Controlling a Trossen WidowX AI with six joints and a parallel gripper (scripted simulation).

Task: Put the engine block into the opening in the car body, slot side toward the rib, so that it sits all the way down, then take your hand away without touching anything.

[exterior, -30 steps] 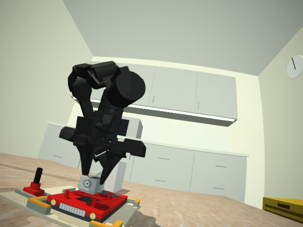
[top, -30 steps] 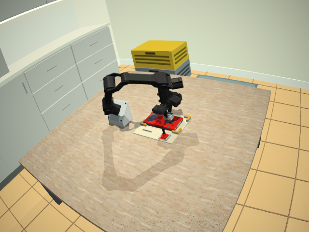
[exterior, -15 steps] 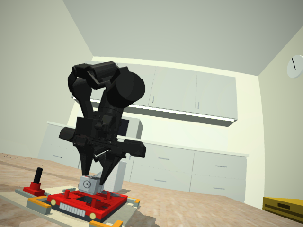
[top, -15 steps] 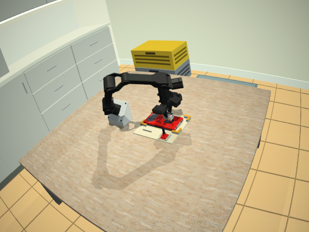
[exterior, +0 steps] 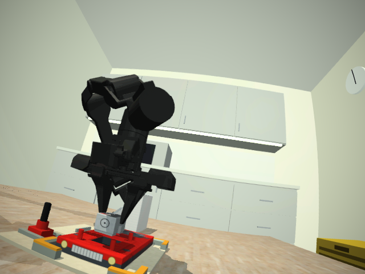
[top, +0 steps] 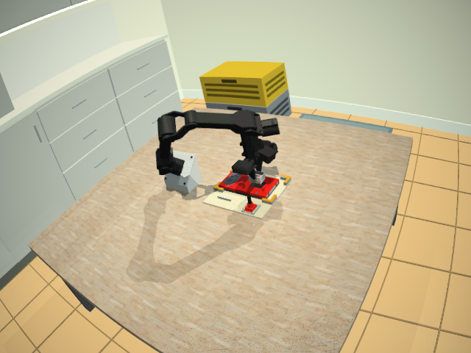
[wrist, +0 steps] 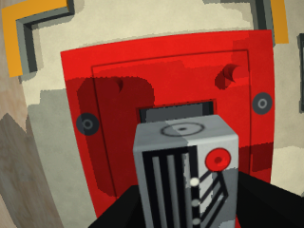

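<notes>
Now: the grey engine block 10 mm below my gripper tip.
</notes>
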